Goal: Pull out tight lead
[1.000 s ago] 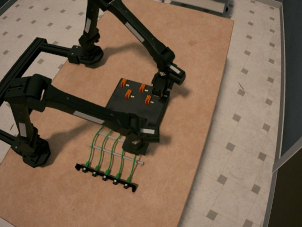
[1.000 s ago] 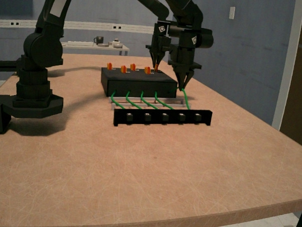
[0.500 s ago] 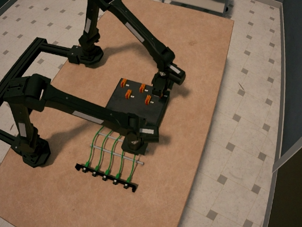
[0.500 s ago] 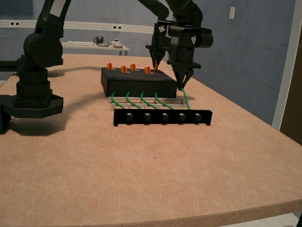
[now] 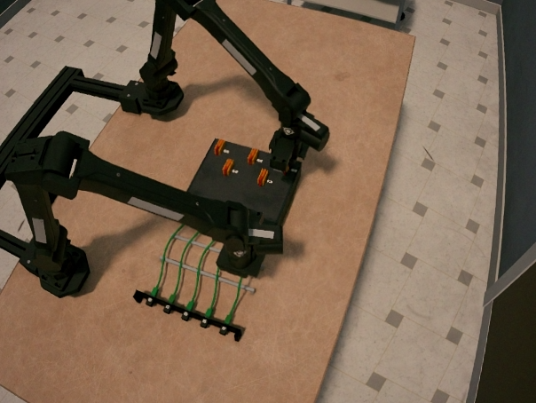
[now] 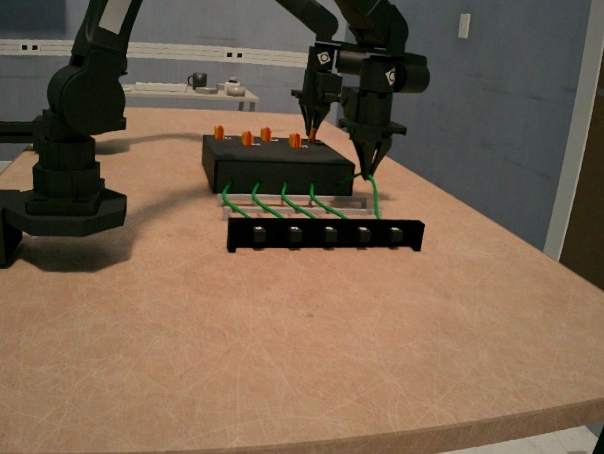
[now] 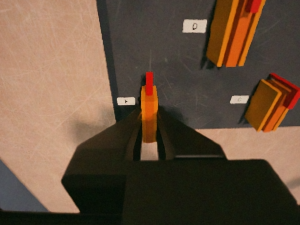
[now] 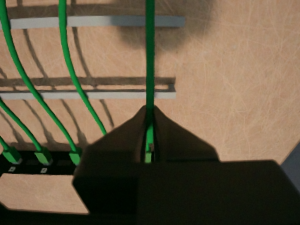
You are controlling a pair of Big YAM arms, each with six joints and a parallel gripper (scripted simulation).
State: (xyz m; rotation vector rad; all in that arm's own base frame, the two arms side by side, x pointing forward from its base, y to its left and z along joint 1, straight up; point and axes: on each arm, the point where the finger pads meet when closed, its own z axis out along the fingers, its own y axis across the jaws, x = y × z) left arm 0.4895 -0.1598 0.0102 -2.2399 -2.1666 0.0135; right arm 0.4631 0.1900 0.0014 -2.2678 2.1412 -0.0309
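Now: the orange handle 20 mm to the right of my left hand and 10 mm below it.
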